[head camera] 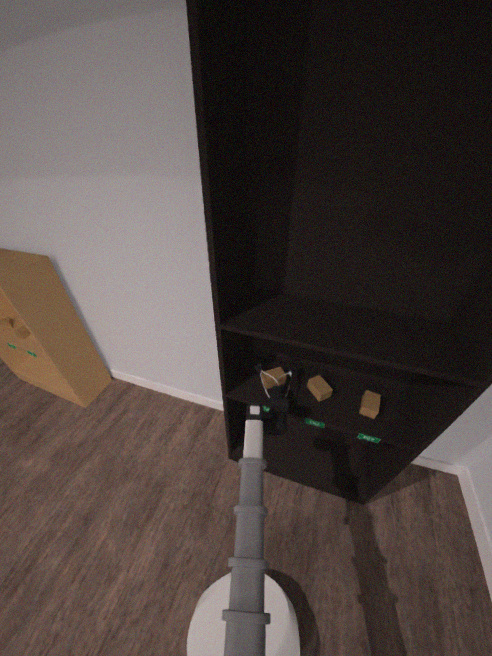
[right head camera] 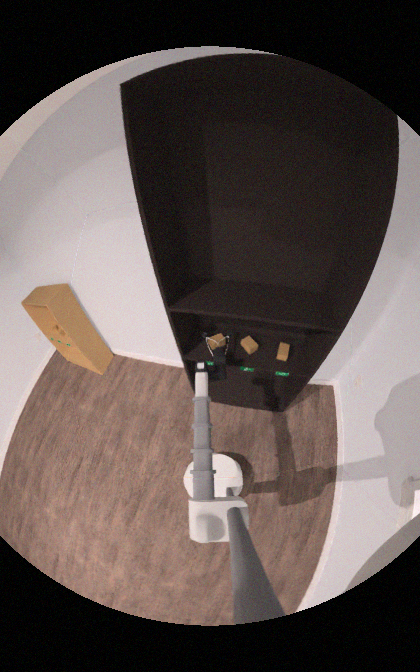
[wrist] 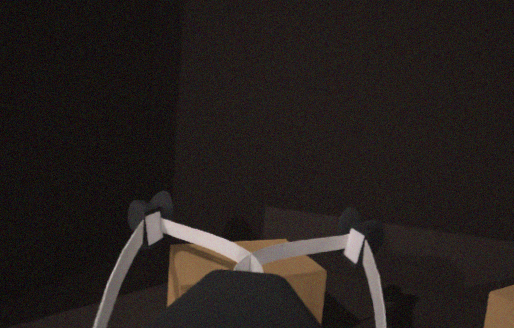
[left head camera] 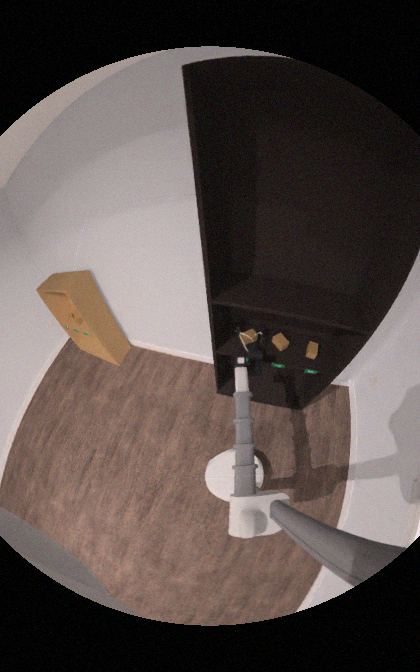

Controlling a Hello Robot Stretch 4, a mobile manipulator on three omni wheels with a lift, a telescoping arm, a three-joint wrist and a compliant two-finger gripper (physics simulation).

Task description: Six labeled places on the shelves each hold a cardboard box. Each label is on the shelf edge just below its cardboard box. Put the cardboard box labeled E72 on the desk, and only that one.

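Observation:
A cardboard box sits at the left on the dark unit's lower shelf. My gripper is open over this box, one finger towards each side; the wrist hides part of it. A second box and a third box stand to the right. The left green label is partly hidden. The middle label and right label are too blurred to read.
The dark shelf unit has a side wall left of my gripper and a board above the boxes. A light wooden shelf unit with small boxes and green labels stands farther left by the wall.

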